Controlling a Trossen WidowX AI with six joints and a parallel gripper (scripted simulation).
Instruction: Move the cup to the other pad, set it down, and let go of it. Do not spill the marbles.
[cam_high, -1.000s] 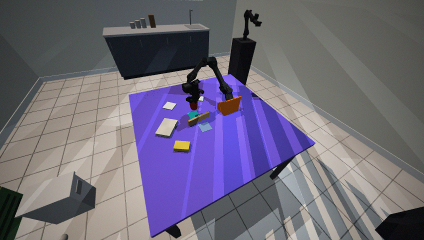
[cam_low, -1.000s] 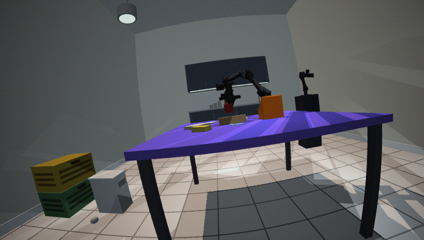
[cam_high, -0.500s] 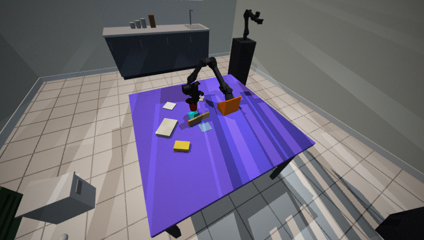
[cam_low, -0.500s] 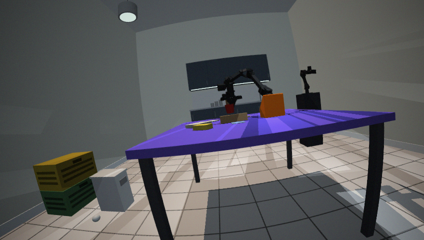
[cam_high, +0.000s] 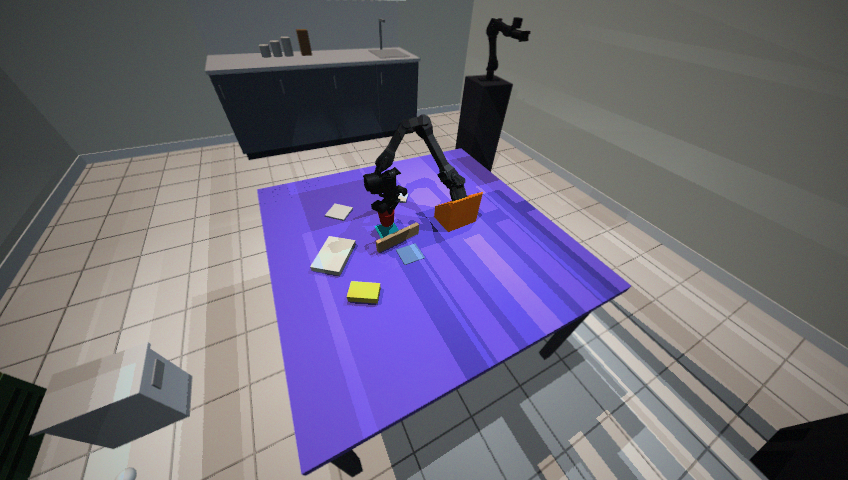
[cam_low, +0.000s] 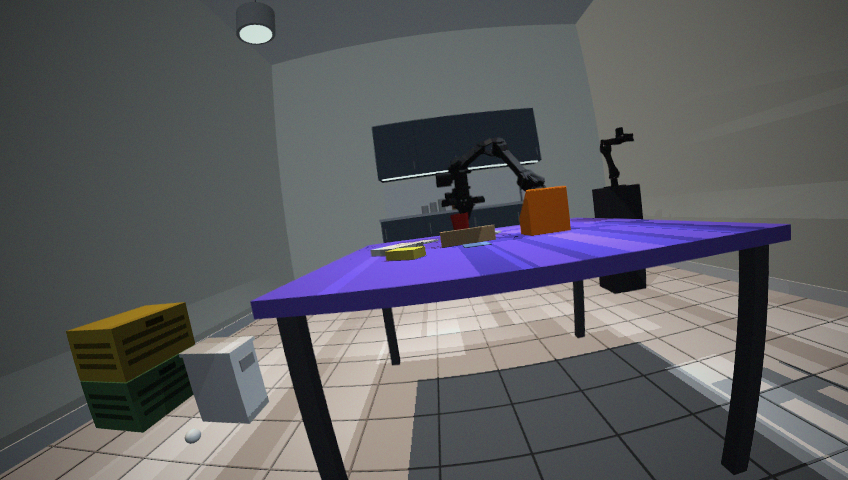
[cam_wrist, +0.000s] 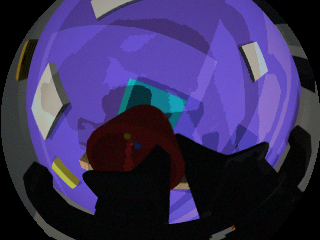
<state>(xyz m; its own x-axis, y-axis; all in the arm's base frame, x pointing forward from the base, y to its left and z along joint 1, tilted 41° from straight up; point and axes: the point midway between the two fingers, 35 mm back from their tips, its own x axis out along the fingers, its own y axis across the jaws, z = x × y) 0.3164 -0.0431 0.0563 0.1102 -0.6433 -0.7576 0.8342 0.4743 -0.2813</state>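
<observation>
The cyan pad is 2 cm ahead of my gripper tip, 2 cm to the left of it and 9 cm below it. The rest, counted from my gripper tip: red cup: 3 cm ahead, 2 cm to the left; then yellow block: 22 cm ahead, 32 cm to the left, 6 cm below; then wooden block: 11 cm to the left, 6 cm below.
</observation>
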